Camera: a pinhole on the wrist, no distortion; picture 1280 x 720 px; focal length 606.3 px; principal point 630.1 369.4 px. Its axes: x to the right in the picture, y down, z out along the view. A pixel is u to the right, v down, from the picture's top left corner.
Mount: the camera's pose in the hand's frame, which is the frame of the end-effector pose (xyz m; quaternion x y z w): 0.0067 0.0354 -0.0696 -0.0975 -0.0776 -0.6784 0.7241
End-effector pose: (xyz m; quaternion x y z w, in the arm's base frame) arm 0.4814 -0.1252 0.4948 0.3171 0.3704 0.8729 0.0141
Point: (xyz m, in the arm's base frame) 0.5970 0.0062 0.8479
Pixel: 611 540
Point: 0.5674 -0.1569 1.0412
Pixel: 314 657
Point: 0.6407 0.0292 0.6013
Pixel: 873 266
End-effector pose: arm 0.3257 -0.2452 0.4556 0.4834 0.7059 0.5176 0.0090
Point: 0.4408 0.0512 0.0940
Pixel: 1102 271
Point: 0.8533 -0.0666 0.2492
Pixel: 588 84
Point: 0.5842 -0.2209 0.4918
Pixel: 327 94
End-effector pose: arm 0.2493 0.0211 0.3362 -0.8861 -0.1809 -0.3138 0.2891
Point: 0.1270 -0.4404 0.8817
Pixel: behind the camera
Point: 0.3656 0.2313 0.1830
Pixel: 934 350
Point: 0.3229 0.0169 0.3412
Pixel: 785 666
